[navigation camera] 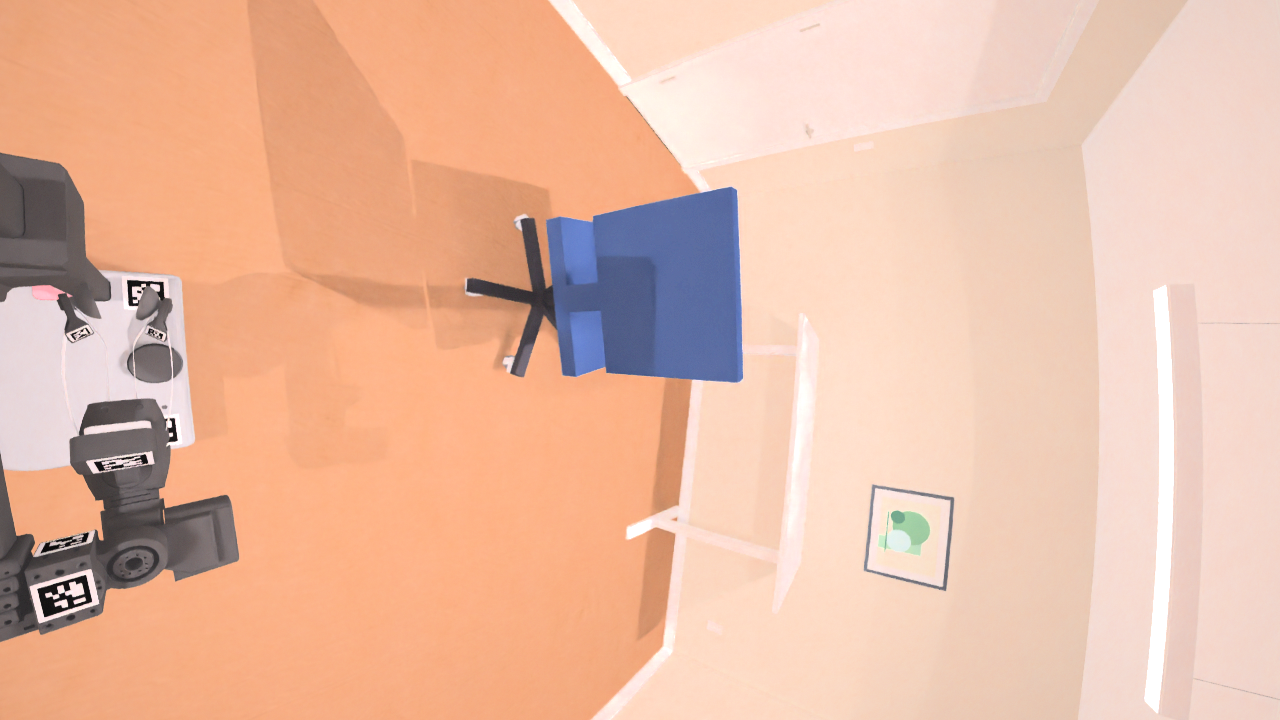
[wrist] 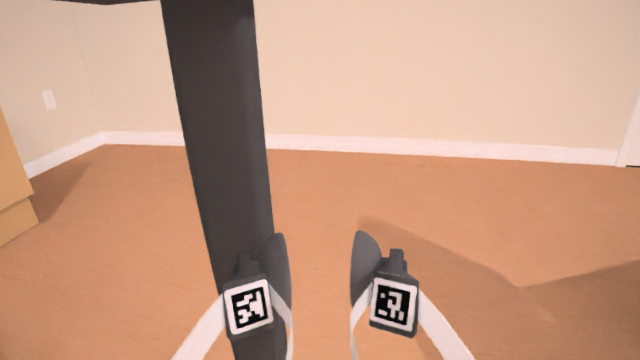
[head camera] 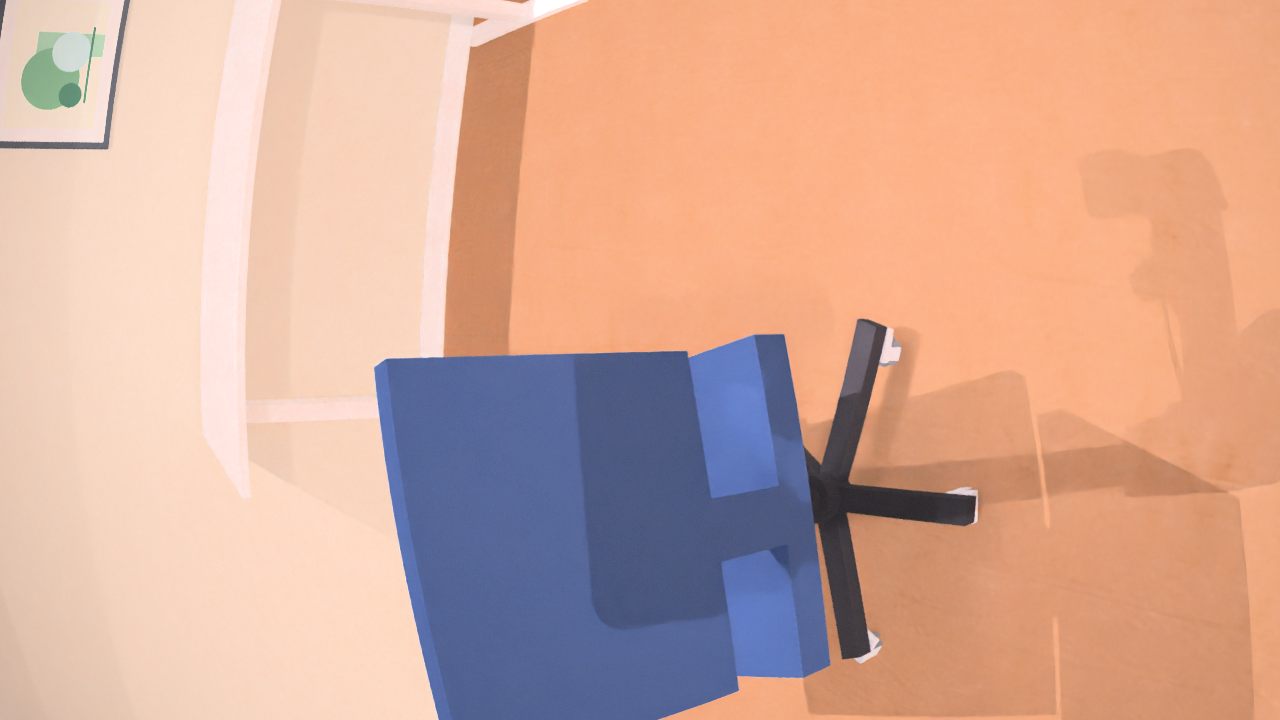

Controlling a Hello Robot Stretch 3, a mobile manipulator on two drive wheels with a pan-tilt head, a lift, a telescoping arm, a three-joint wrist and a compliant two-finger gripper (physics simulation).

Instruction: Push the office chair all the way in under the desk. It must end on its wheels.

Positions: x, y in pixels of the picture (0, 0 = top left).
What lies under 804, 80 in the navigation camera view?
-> A white door.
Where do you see a blue office chair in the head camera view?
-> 631, 528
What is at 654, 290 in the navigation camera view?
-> A blue office chair.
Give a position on a white desk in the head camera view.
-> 225, 412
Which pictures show the gripper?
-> The navigation camera view and the wrist view only.
